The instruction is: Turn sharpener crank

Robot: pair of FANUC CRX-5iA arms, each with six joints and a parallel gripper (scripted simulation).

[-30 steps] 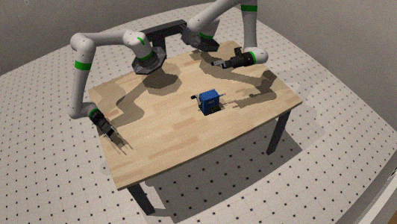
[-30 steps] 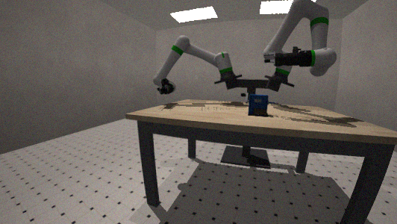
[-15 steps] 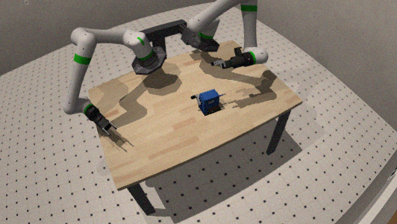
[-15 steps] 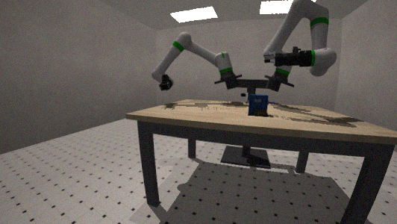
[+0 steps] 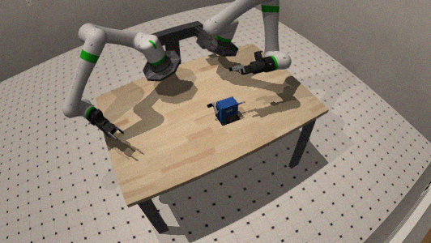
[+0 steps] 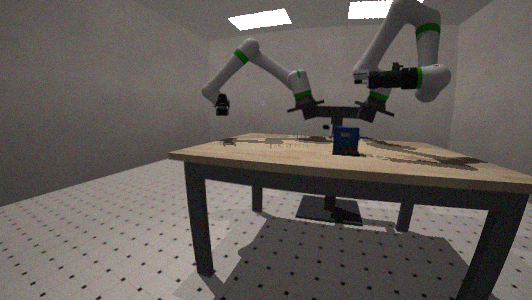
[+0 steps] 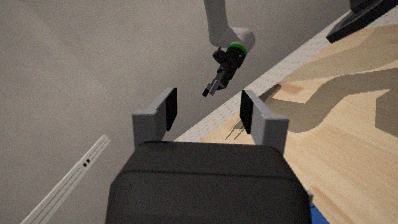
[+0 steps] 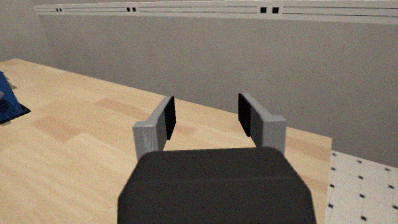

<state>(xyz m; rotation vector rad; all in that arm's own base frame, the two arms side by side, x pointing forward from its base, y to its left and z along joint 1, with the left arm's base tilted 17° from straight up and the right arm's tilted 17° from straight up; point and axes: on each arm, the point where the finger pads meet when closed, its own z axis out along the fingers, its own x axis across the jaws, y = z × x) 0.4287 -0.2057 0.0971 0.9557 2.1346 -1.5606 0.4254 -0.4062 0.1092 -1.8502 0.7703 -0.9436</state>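
My left hand is 30 mm past the black knob, 140 mm to the left of it and 240 mm above it.
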